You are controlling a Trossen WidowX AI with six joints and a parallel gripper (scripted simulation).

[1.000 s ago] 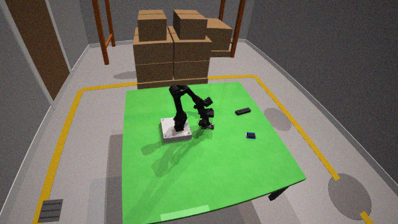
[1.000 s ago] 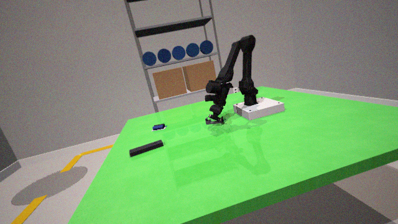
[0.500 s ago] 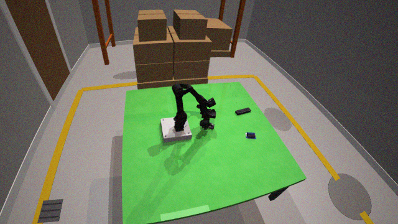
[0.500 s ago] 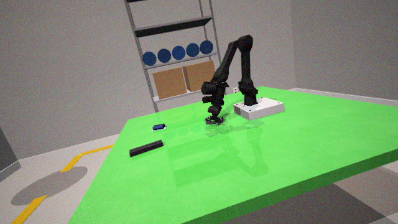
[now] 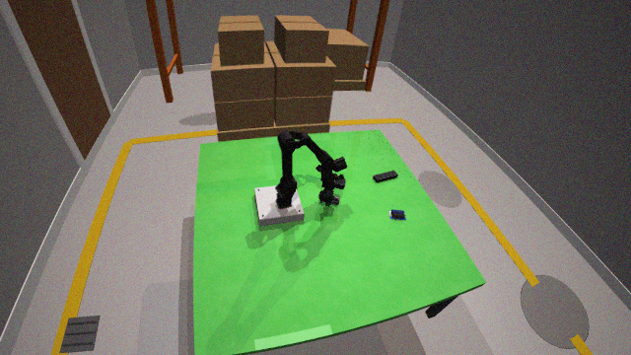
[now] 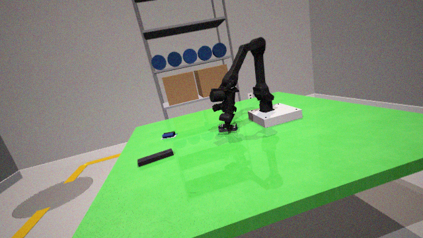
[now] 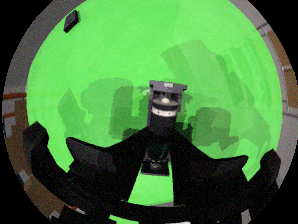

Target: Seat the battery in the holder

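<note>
My gripper tip is now 1 cm below the battery.
</note>
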